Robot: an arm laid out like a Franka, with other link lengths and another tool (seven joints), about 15 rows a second.
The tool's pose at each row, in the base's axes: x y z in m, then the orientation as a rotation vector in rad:
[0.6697 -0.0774 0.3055 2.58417 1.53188 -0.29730]
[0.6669 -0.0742 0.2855 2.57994 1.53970 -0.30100]
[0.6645 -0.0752 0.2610 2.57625 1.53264 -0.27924]
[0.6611 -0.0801 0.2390 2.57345 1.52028 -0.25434]
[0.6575 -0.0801 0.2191 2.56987 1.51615 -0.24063]
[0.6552 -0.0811 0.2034 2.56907 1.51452 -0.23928]
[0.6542 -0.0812 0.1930 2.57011 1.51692 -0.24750]
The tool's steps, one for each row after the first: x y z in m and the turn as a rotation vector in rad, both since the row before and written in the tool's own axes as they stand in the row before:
[0.0060 -0.0041 0.0191 0.00116 -0.00169 -0.00605]
[0.0037 -0.0017 0.0243 -0.01428 0.00744 0.00447]
[-0.0008 -0.0011 0.0228 -0.01668 0.00813 0.00812]
[0.0026 -0.0039 0.0197 -0.00970 0.00438 0.00230]
[0.0014 -0.0023 0.0157 -0.00173 -0.00013 0.00085]
[0.0016 -0.0013 0.0102 0.00495 -0.00318 -0.00164]

